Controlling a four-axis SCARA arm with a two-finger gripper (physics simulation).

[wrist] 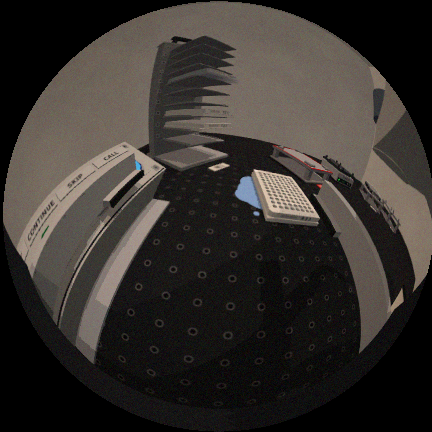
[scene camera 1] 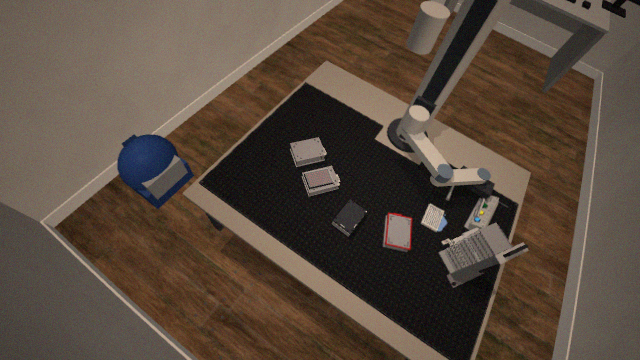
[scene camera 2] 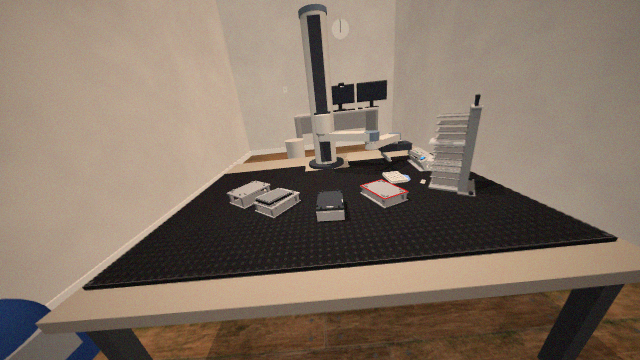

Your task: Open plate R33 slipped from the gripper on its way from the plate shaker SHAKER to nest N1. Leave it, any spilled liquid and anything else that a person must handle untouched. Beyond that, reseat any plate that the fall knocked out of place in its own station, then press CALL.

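Places are measured from the arm's base along level axes (x ahead, y left, z up), in metres.
Pixels of known places: gripper, fingertip midpoint: point(wrist: 230, 168) point(scene camera 1: 461, 207) point(scene camera 2: 405, 158); arm's base, origin of the base link: point(scene camera 2: 326, 163).
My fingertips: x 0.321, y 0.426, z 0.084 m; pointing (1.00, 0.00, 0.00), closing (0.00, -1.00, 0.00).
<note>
Ahead of a thing's pixels: the offset from my fingertips to its middle. "spot": to the spot under its first point.
Open plate R33 {0.097 m ahead, 0.092 m right, 0.064 m down} point(scene camera 1: 433, 217) point(scene camera 2: 395, 176) point(wrist: 286, 196) lies on the mat beside a blue spill {0.083 m ahead, 0.033 m right, 0.071 m down} point(scene camera 1: 442, 224) point(scene camera 2: 407, 178) point(wrist: 246, 191). My gripper point(scene camera 1: 477, 197) point(wrist: 230, 168) is open and empty, above the mat by the button panel {0.065 m back, 0.122 m left, 0.030 m down} point(scene camera 1: 489, 209) point(scene camera 2: 421, 159) point(wrist: 92, 175). In the wrist view its left finger covers part of the panel. The blue button {0.008 m ahead, 0.095 m left, 0.011 m down} point(scene camera 1: 477, 219) point(wrist: 138, 165) by the CALL label shows bright light blue. A plate rack {0.242 m ahead, 0.112 m left, 0.115 m up} point(scene camera 1: 514, 252) point(scene camera 2: 470, 150) point(wrist: 159, 100) holds plates; one pale slab {0.218 m ahead, 0.079 m left, 0.125 m up} point(scene camera 2: 445, 142) point(wrist: 200, 76) at mid-height sticks out past the shelves. Station labels for SHAKER and N1 are unreadable.
A red-edged nest {0.285 m ahead, 0.212 m right, 0.048 m down} point(scene camera 1: 398, 231) point(scene camera 2: 384, 189) point(wrist: 302, 157) stands near the plate. Beyond it are a black-topped device {spot: 0.377 m ahead, 0.434 m right, 0.017 m down} point(scene camera 1: 350, 218) point(scene camera 2: 331, 200), a station with a plate on top {spot: 0.288 m ahead, 0.664 m right, 0.008 m down} point(scene camera 1: 320, 178) point(scene camera 2: 277, 196) and a grey nest {0.175 m ahead, 0.818 m right, 0.038 m down} point(scene camera 1: 308, 151) point(scene camera 2: 249, 192). A small pale piece {spot: 0.176 m ahead, 0.019 m left, 0.069 m down} point(scene camera 2: 423, 181) point(wrist: 219, 166) lies by the rack.
</note>
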